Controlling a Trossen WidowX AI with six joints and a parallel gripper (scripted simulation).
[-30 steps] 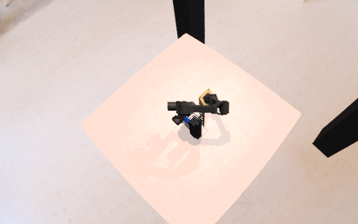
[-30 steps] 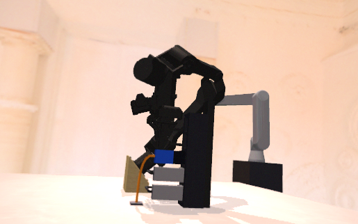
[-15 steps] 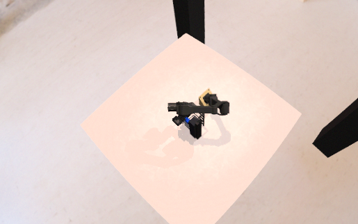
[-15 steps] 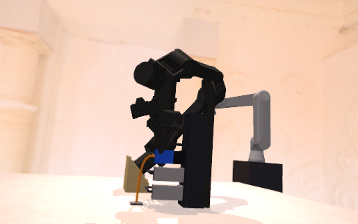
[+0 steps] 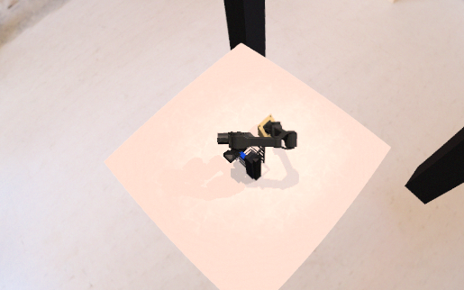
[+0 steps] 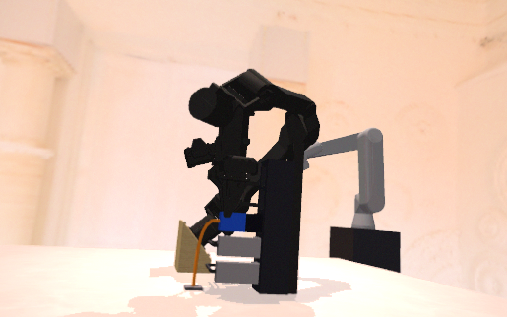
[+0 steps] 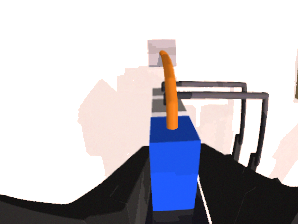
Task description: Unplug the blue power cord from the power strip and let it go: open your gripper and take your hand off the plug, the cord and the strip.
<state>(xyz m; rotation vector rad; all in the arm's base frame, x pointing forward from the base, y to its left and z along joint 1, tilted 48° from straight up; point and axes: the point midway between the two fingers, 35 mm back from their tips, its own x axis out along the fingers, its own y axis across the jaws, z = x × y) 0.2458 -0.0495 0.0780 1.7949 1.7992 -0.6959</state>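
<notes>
My gripper tip is now 3 cm to the right of the blue plug.
</notes>
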